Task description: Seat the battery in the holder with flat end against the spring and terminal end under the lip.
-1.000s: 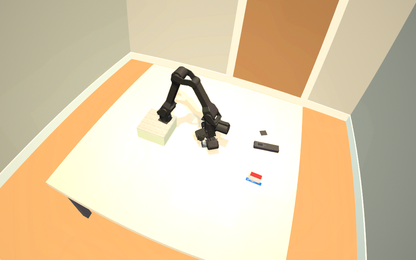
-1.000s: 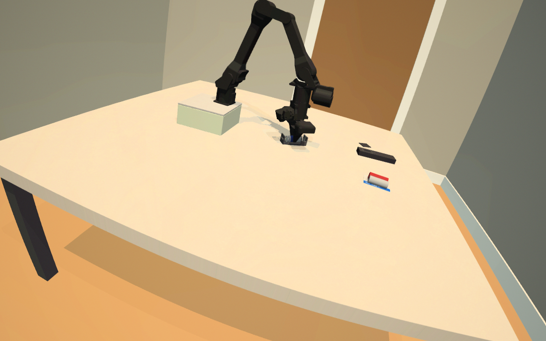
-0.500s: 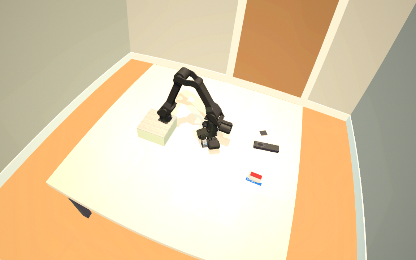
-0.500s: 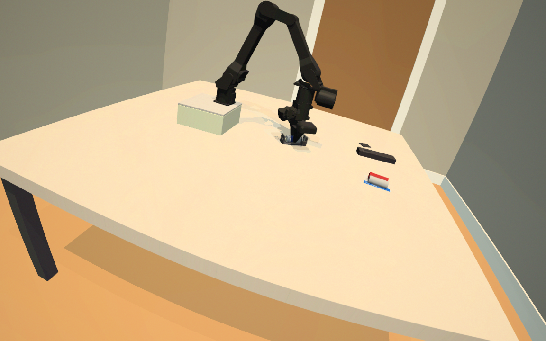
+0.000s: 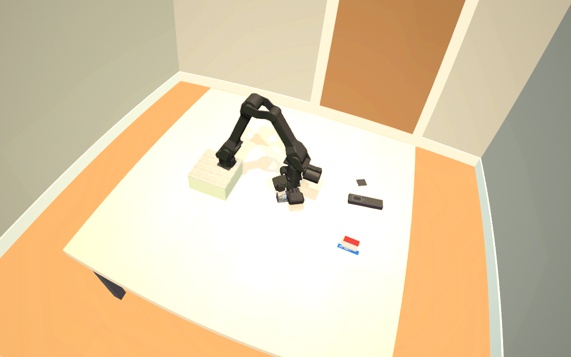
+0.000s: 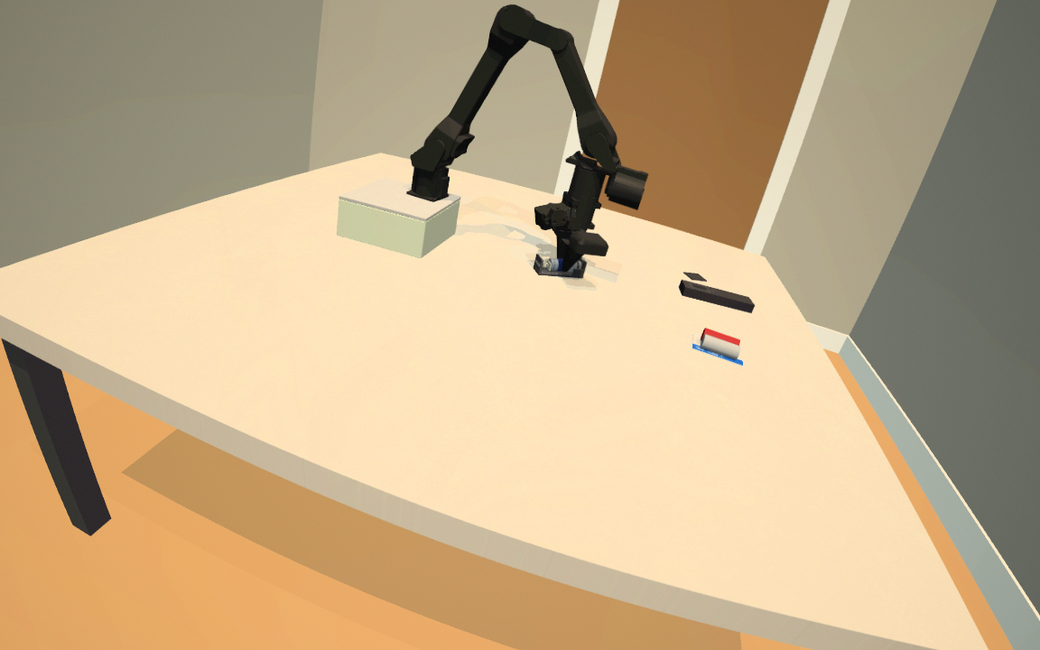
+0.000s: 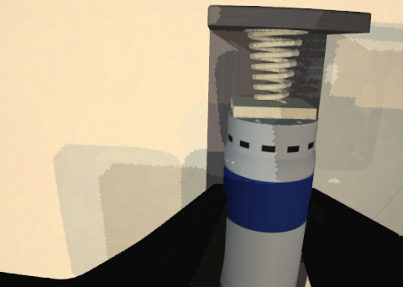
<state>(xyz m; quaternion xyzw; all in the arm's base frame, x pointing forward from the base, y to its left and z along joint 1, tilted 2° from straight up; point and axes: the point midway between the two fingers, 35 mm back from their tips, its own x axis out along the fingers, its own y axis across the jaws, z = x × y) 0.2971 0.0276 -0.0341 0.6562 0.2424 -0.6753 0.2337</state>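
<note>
Right now the battery is 1 cm above my gripper tip. Also, from my gripper tip: black remote: 31 cm ahead, 15 cm to the left.
</note>
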